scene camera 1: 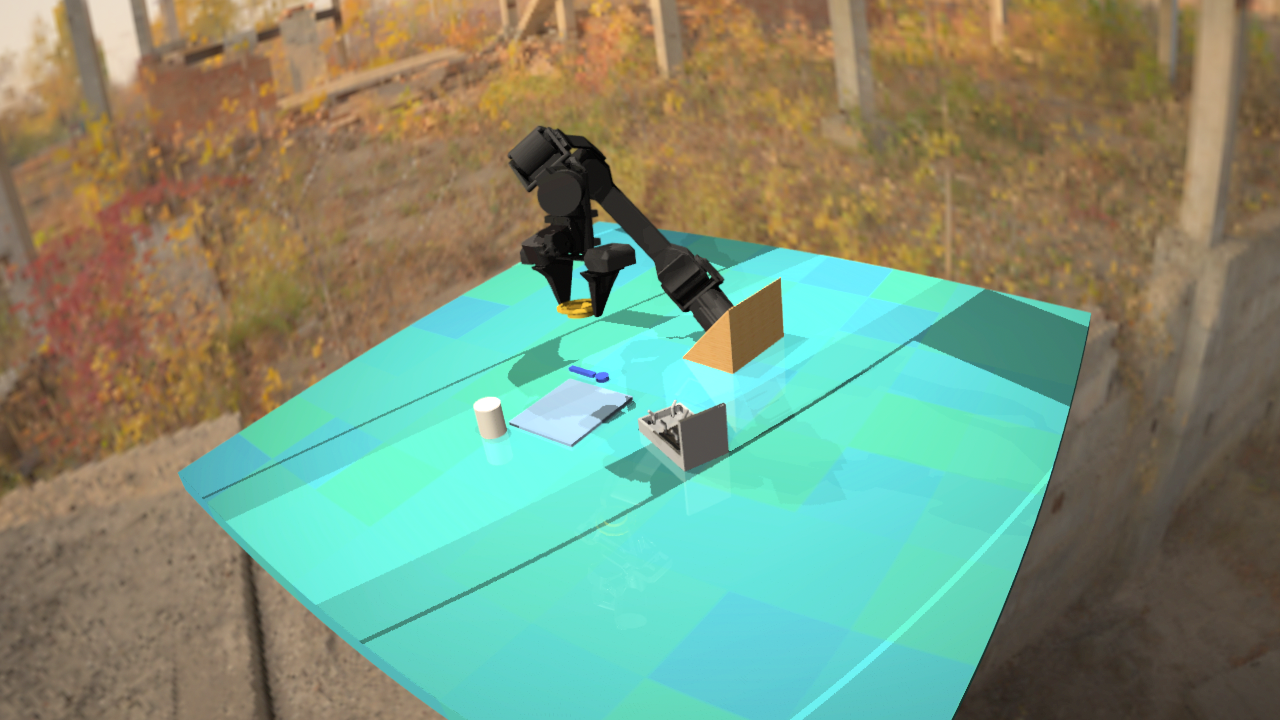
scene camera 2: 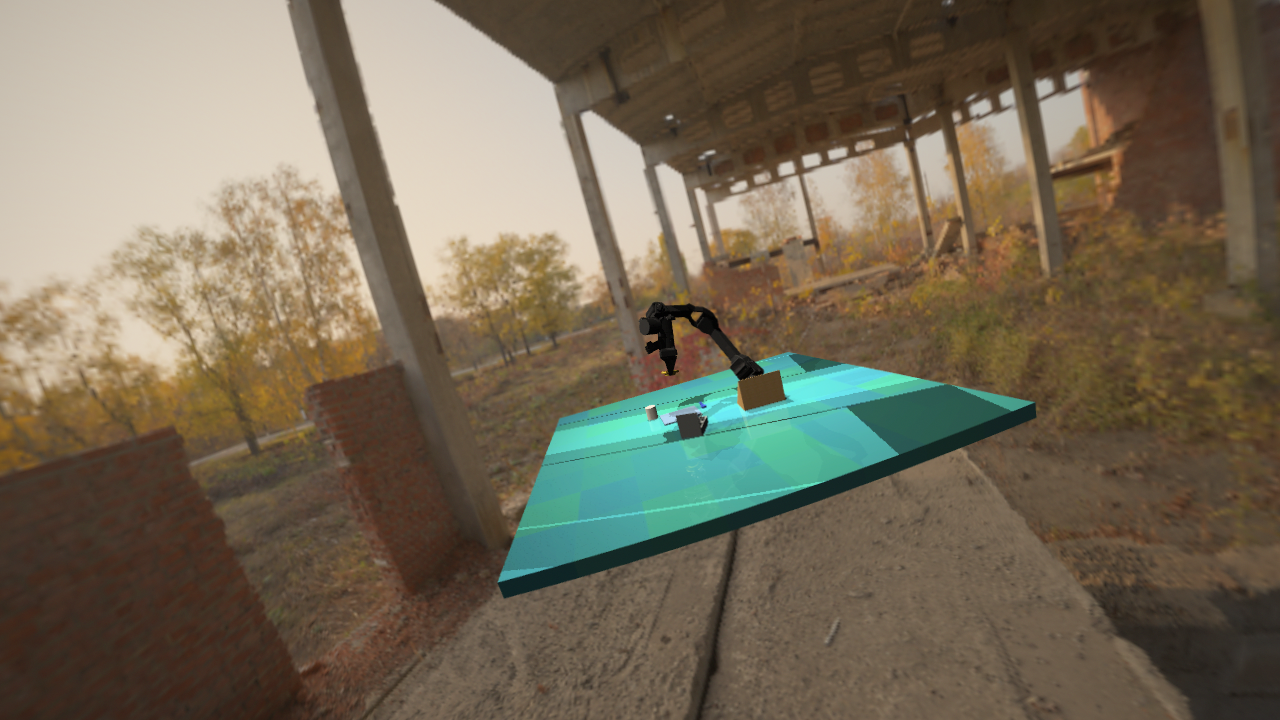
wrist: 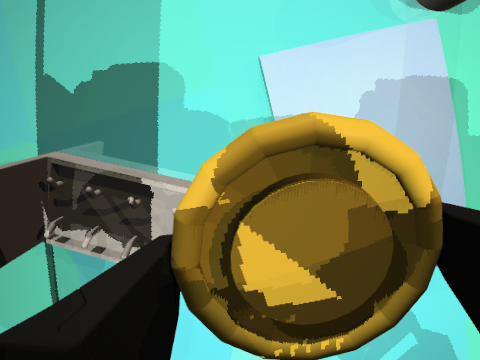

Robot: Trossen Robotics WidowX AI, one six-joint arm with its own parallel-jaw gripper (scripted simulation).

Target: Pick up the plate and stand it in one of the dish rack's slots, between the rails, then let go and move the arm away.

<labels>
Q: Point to a grey dish rack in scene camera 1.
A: At 688,439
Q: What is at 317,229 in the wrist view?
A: A yellow plate.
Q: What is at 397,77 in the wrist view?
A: A pale blue mat.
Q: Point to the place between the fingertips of my gripper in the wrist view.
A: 304,236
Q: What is my gripper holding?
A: A yellow plate.
</labels>
